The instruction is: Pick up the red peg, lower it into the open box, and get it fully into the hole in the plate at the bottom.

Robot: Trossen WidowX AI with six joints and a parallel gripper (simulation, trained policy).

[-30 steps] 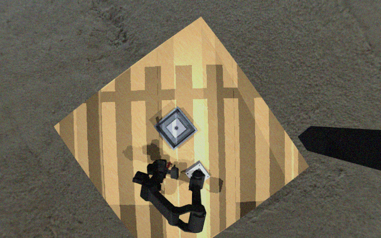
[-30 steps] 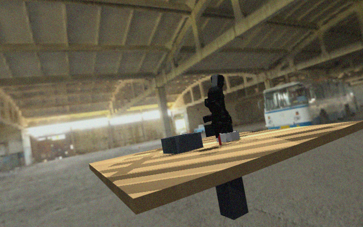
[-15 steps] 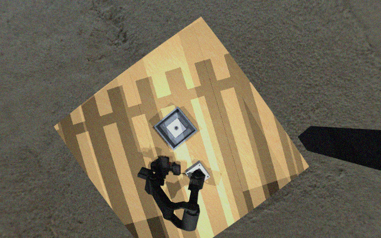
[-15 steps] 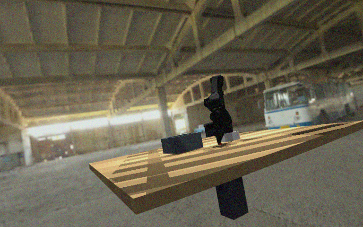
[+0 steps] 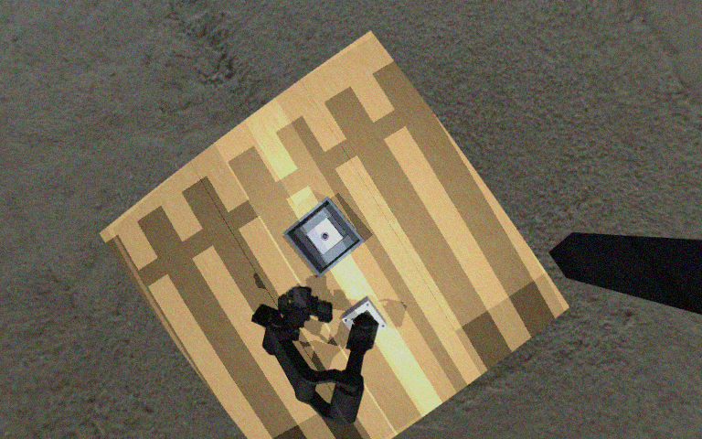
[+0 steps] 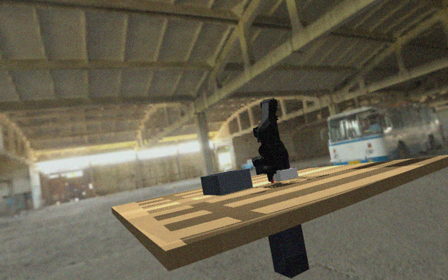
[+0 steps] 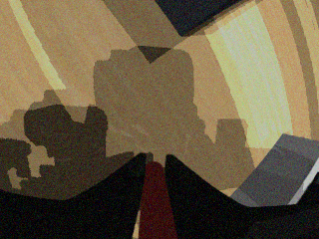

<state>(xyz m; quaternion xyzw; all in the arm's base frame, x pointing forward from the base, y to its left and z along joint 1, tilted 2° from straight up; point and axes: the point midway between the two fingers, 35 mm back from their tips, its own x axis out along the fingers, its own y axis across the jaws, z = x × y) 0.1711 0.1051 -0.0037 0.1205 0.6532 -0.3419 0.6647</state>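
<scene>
Right now the pale plate is 150 mm ahead of my gripper tip, 160 mm to the right of it and 30 mm above it. The rest, counted from my gripper tip: dark box 150 mm ahead, 160 mm to the right, 10 mm above; red peg 10 mm to the left, 30 mm above.
</scene>
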